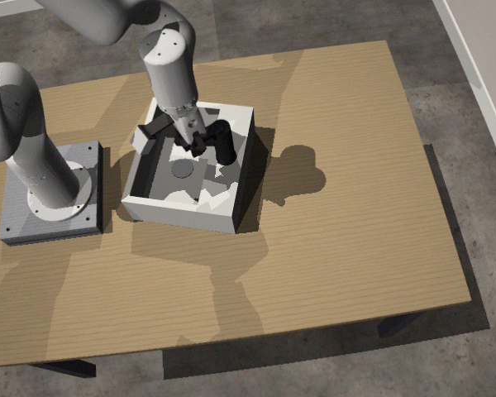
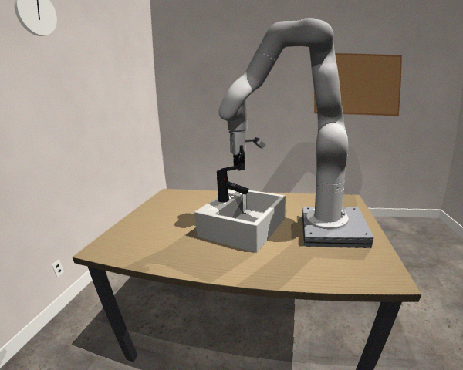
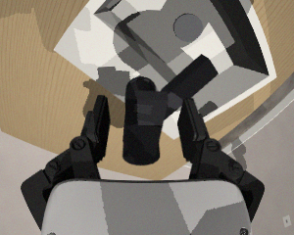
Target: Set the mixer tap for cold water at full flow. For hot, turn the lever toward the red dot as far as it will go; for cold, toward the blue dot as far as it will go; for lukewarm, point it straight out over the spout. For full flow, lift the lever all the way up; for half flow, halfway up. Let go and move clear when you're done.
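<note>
Now: hand 30 mm short of the lever, 10 mm to the right of it and 10 mm above it. Also, from my hand: white sink basin (40 mm behind, 70 mm to the left, 240 mm below).
</note>
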